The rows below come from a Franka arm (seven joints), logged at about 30 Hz.
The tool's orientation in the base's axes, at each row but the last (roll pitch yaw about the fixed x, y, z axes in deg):
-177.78, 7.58, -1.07
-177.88, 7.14, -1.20
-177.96, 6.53, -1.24
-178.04, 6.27, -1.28
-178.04, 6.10, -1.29
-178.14, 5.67, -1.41
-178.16, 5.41, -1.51
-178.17, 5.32, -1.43
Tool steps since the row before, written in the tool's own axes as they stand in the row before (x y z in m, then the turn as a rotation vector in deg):
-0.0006, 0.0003, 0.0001, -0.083, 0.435, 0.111
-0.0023, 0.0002, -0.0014, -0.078, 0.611, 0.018
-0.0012, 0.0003, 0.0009, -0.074, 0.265, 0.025
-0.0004, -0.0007, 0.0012, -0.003, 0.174, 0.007
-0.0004, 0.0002, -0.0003, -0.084, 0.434, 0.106
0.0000, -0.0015, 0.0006, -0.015, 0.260, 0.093
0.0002, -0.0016, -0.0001, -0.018, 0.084, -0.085
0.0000, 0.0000, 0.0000, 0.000, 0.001, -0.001
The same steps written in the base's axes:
-0.0006, -0.0003, 0.0000, -0.107, -0.428, -0.116
-0.0021, -0.0002, 0.0017, -0.095, -0.608, -0.031
-0.0013, -0.0002, -0.0008, -0.083, -0.262, -0.026
-0.0005, 0.0008, -0.0011, -0.008, -0.174, -0.013
-0.0004, -0.0002, 0.0003, -0.106, -0.428, -0.111
0.0000, 0.0015, -0.0005, -0.031, -0.256, -0.099
0.0003, 0.0016, 0.0001, -0.012, -0.086, 0.084
0.0000, 0.0000, 0.0000, 0.000, -0.001, 0.001

